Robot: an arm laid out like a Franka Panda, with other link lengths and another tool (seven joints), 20 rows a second.
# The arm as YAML. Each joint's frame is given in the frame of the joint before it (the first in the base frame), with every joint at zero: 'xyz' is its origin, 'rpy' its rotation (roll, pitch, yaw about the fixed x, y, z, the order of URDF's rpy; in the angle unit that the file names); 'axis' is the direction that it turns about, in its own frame. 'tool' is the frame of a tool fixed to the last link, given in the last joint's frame.
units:
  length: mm
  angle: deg
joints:
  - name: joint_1
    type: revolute
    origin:
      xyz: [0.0, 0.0, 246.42]
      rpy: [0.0, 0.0, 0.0]
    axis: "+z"
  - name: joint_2
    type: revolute
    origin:
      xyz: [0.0, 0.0, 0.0]
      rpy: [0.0, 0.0, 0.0]
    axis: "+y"
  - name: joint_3
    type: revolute
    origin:
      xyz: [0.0, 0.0, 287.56]
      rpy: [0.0, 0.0, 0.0]
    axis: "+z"
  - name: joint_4
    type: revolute
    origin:
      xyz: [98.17, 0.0, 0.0]
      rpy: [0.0, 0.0, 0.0]
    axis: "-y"
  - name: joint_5
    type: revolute
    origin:
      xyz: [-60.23, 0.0, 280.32]
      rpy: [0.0, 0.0, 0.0]
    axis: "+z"
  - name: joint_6
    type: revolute
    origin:
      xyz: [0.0, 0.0, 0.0]
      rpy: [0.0, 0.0, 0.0]
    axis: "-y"
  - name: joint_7
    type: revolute
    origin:
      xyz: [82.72, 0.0, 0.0]
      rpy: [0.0, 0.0, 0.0]
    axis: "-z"
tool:
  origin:
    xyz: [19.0, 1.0, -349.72]
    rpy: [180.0, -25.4, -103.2]
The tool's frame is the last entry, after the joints.
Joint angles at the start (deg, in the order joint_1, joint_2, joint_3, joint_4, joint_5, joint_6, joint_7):
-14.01, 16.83, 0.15, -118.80, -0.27, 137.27, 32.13
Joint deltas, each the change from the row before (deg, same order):
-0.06, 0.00, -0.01, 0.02, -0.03, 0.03, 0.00
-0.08, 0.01, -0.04, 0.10, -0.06, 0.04, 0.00
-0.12, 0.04, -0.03, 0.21, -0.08, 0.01, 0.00
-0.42, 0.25, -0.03, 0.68, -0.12, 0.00, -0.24
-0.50, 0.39, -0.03, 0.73, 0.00, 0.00, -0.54
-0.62, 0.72, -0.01, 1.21, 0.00, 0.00, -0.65
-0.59, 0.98, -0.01, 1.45, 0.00, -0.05, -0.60
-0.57, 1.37, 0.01, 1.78, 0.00, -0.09, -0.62
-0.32, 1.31, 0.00, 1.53, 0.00, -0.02, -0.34
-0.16, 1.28, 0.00, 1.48, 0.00, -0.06, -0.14
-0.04, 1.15, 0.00, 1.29, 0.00, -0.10, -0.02
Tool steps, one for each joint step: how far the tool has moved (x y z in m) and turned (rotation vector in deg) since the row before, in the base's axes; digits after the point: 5 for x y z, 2 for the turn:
0.00016, -0.00080, 0.00018, -0.04, -0.04, -0.05
0.00072, -0.00153, 0.00060, -0.08, -0.11, -0.08
0.00126, -0.00201, 0.00095, -0.11, -0.16, -0.09
0.00355, -0.00553, 0.00189, -0.21, -0.39, -0.12
0.00322, -0.00585, 0.00090, -0.12, -0.32, 0.01
0.00548, -0.00752, 0.00080, -0.17, -0.46, 0.02
0.00599, -0.00755, -0.00028, -0.15, -0.39, 0.00
0.00676, -0.00752, -0.00210, -0.13, -0.29, 0.06
0.00585, -0.00501, -0.00309, -0.08, -0.18, 0.02
0.00567, -0.00341, -0.00332, -0.05, -0.13, -0.02
0.00472, -0.00191, -0.00344, -0.01, -0.04, -0.02

